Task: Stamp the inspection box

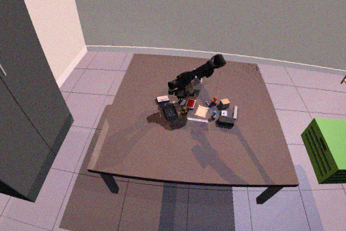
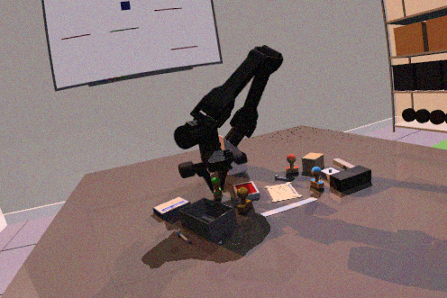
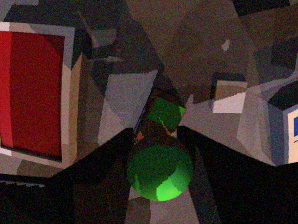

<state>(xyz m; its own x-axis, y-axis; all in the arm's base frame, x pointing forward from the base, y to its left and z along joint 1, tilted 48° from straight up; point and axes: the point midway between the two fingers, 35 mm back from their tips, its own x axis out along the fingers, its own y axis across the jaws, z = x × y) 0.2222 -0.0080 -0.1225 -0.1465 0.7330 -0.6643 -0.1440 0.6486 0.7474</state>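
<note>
Now: the red ink pad 1 cm ahead of my gripper tip, 8 cm to the left of it and 2 cm below it. Round my gripper tip: yellow-knobbed stamp (11 cm ahead, 5 cm to the left); then dark bin (14 cm ahead, 5 cm to the right, 1 cm below); then green-knobbed stamp (right at my gripper tip).
</note>
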